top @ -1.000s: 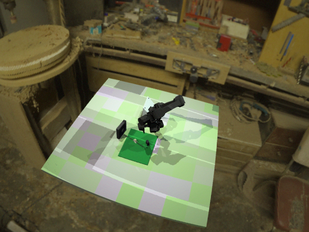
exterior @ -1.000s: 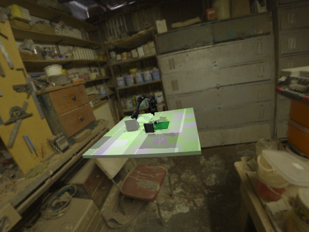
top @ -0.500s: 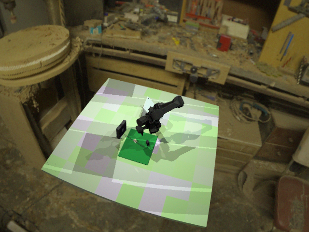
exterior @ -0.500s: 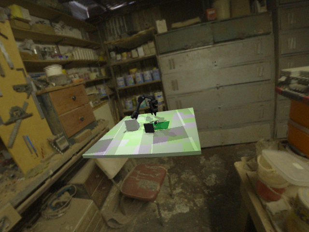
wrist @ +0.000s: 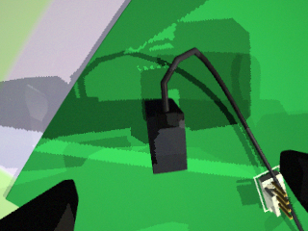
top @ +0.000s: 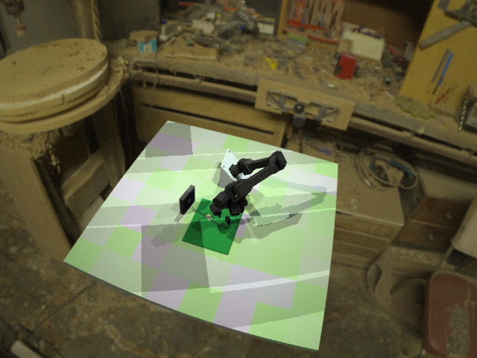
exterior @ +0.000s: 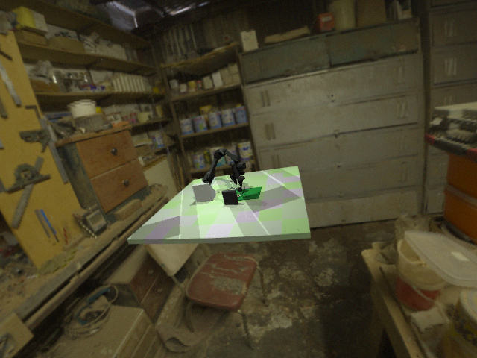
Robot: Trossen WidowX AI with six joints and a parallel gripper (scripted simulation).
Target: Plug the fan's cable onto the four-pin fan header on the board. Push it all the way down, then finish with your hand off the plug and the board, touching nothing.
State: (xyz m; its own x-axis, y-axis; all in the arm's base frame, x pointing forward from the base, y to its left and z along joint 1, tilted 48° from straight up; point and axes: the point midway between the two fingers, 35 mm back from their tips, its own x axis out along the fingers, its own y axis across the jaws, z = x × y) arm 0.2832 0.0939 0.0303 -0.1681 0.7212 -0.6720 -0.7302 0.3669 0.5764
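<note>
The fan plug is 10 mm to the left of my gripper tip and 40 mm below it. Round my gripper tip: black fan (230 mm to the right, 10 mm below); green board (50 mm ahead, 50 mm to the right, 80 mm below); white four-pin header (20 mm ahead, 100 mm to the right, 60 mm below).
</note>
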